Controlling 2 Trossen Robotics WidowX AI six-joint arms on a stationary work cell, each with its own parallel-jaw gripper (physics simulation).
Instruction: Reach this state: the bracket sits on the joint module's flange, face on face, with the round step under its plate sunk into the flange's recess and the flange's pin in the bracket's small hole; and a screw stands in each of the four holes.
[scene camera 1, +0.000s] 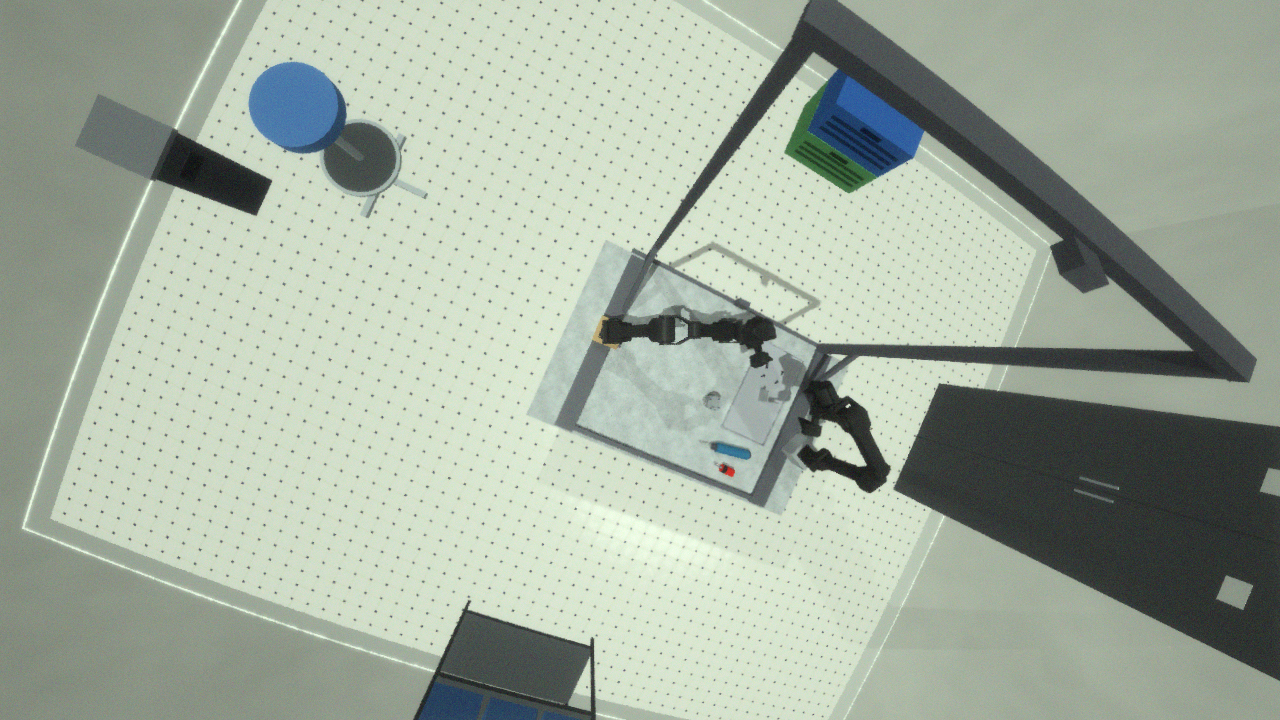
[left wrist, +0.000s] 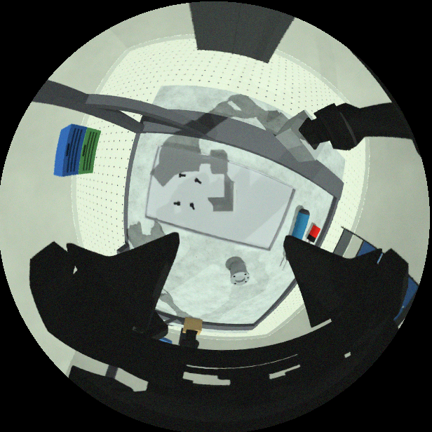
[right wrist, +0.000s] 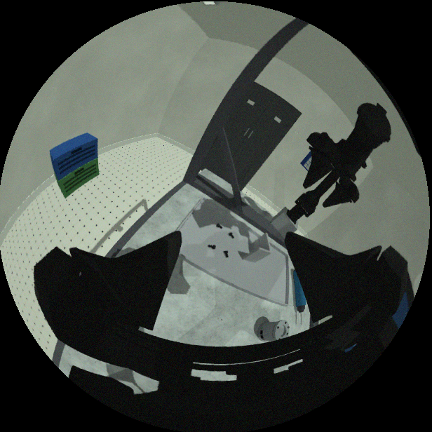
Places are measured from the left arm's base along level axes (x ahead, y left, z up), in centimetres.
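Pixels of known places: left gripper, fingertip midpoint: (scene camera 1: 801, 405); right gripper, fingertip midpoint: (scene camera 1: 770, 348); left arm's base, origin of the base link: (scene camera 1: 806, 454); right arm's base, origin of the base link: (scene camera 1: 609, 332).
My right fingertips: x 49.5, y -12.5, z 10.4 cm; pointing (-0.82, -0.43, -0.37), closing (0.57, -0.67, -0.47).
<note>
For each thing: its top centre in the pictures, then the offset to it from my right fingertips. "spot": a spot on its surface instead.
- grey joint module, middle of its top: (scene camera 1: 715, 403) dx -6.1, dy +27.0, dz -13.7 cm
- pale tray, middle of its top: (scene camera 1: 764, 393) dx -20.3, dy +7.3, dz -18.5 cm
- blue-handled tool, surface spot: (scene camera 1: 732, 450) spot: dx -27.6, dy +34.1, dz -16.2 cm
- small red item, middle of its top: (scene camera 1: 724, 470) dx -31.9, dy +42.1, dz -16.7 cm
The grey joint module (scene camera 1: 711, 400) (left wrist: 237, 271) (right wrist: 272, 330) stands on the table beside the pale tray, its holed flange face visible in both wrist views. The grey bracket (left wrist: 228, 200) (right wrist: 260, 243) rests on the tray, apart from the module. Several black screws (left wrist: 198, 180) (right wrist: 231, 235) lie on the tray beside the bracket. My left gripper (scene camera 1: 808, 410) (left wrist: 233, 239) (right wrist: 314, 197) is open and empty, above the table's right edge in the scene view. My right gripper (scene camera 1: 752, 332) (right wrist: 235, 237) is open and empty, raised near the tray's upper end in the scene view. The flange's pin and the bracket's holes are too small to make out.
The pale tray (scene camera 1: 747, 420) (left wrist: 260, 220) (right wrist: 272, 285) has a thin raised rim. A blue-handled tool (scene camera 1: 732, 450) (left wrist: 300, 222) (right wrist: 299, 289) and a small red item (scene camera 1: 725, 469) (left wrist: 314, 232) lie beside it. Dark frame beams (scene camera 1: 939, 351) rise from the table edge.
</note>
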